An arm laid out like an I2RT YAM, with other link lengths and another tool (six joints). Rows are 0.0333 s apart.
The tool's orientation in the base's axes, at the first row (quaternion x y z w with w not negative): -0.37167, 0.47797, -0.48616, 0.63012
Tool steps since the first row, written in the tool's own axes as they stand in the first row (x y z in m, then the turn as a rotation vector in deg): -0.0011, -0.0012, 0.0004, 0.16, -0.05, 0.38; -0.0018, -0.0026, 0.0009, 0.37, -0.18, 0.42; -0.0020, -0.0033, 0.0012, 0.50, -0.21, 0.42; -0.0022, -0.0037, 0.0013, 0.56, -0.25, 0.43; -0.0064, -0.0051, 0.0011, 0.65, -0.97, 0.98; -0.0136, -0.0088, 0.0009, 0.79, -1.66, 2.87; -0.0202, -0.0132, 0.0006, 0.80, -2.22, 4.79; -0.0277, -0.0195, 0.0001, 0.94, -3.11, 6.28; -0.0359, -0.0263, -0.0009, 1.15, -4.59, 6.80; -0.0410, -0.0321, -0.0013, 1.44, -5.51, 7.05; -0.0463, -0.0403, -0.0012, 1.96, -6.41, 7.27; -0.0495, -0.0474, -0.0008, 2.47, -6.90, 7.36
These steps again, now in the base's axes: 0.0000, 0.0008, 0.0015, 0.36, -0.17, 0.11; 0.0001, 0.0011, 0.0031, 0.38, -0.40, 0.19; 0.0002, 0.0011, 0.0039, 0.39, -0.54, 0.19; 0.0001, 0.0012, 0.0043, 0.39, -0.60, 0.21; -0.0007, 0.0049, 0.0066, 0.74, -0.87, 1.01; -0.0024, 0.0110, 0.0117, 2.39, -1.17, 2.12; -0.0042, 0.0162, 0.0173, 4.10, -1.31, 3.16; -0.0069, 0.0219, 0.0249, 5.32, -1.67, 4.35; -0.0102, 0.0281, 0.0330, 5.45, -2.24, 5.82; -0.0124, 0.0316, 0.0395, 5.48, -2.75, 6.68; -0.0148, 0.0347, 0.0484, 5.49, -3.48, 7.45; -0.0165, 0.0360, 0.0559, 5.49, -4.10, 7.81
